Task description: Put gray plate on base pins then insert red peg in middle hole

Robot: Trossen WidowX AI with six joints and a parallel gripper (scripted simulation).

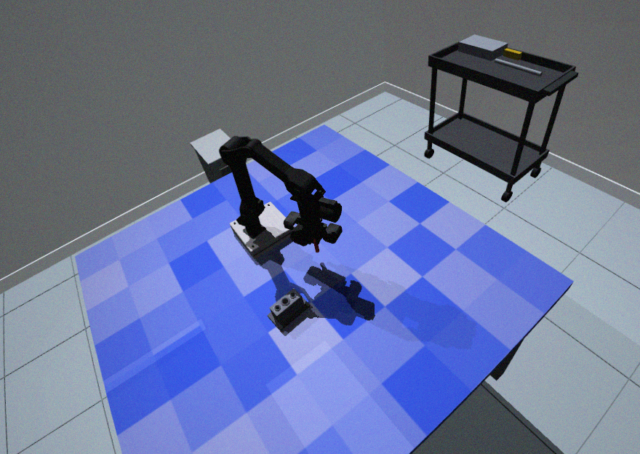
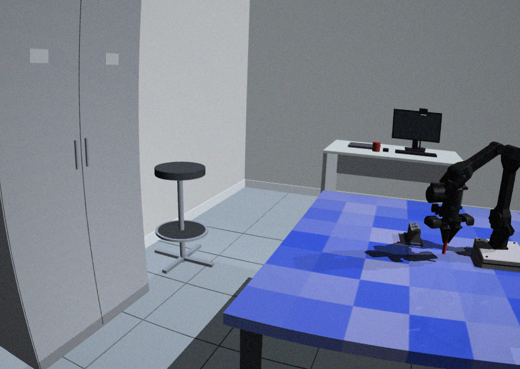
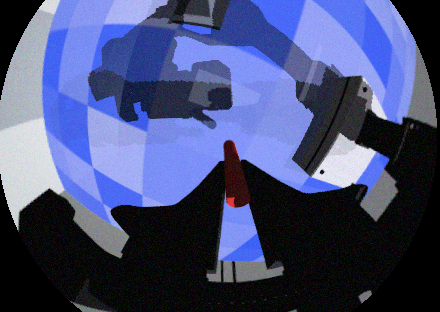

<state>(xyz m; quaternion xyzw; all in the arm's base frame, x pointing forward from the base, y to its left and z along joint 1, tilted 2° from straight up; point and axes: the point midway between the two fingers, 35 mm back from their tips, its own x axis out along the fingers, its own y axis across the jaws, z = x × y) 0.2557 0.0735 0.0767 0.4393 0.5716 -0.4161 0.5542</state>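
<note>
The gray plate is 21 cm to the right of my gripper tip, 7 cm ahead of it and 3 cm below it. The rest, counted from my gripper tip: gray base: 21 cm to the right, 7 cm below, 7 cm ahead; red peg: right at my gripper tip.
</note>
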